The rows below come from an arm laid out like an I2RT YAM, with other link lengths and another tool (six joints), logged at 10 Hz.
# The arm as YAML. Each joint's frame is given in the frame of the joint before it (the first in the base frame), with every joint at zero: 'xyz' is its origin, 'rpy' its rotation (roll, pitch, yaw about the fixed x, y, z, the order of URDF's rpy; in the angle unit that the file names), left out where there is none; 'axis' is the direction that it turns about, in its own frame. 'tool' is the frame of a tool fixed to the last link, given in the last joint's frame.
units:
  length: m
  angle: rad
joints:
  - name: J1
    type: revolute
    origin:
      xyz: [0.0, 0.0, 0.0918]
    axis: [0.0, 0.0, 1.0]
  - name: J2
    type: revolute
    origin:
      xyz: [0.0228, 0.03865, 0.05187]
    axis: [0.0, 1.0, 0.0]
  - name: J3
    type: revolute
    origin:
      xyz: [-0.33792, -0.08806, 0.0]
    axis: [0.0, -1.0, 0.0]
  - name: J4
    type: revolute
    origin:
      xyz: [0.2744, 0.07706, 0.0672]
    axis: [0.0, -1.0, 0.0]
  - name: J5
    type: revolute
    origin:
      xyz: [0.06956, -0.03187, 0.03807]
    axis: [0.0, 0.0, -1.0]
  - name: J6
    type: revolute
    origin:
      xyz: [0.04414, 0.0, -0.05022]
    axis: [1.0, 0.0, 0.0]
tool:
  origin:
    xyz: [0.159, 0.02, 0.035]
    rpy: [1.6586, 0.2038, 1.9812]
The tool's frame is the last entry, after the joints.
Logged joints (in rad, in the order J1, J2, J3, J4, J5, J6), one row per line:
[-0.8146, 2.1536, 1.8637, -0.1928, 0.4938, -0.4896]
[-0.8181, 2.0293, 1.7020, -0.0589, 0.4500, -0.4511]
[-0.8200, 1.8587, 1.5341, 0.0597, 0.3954, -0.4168]
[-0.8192, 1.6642, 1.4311, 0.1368, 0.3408, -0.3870]
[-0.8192, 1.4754, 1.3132, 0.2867, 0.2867, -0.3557]
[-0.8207, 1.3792, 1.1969, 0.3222, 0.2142, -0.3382]
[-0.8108, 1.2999, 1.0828, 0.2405, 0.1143, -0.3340]
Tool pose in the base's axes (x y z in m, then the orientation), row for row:
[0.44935, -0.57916, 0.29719, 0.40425, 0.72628, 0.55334, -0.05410]
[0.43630, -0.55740, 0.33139, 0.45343, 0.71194, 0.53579, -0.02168]
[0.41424, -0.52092, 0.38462, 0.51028, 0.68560, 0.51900, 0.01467]
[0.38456, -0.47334, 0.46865, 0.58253, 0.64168, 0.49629, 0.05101]
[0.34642, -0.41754, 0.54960, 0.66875, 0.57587, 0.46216, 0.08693]
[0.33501, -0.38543, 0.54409, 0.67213, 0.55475, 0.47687, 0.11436]
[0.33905, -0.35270, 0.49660, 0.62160, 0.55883, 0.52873, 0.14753]
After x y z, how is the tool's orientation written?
As a quaternion, w x y z.
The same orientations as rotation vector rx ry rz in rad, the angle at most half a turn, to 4 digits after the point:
[1.8337, 1.3970, -0.1366]
[1.7576, 1.3227, -0.0535]
[1.6507, 1.2495, 0.0353]
[1.4983, 1.1588, 0.1191]
[1.2986, 1.0422, 0.1960]
[1.2493, 1.0739, 0.2575]
[1.2841, 1.2150, 0.3390]

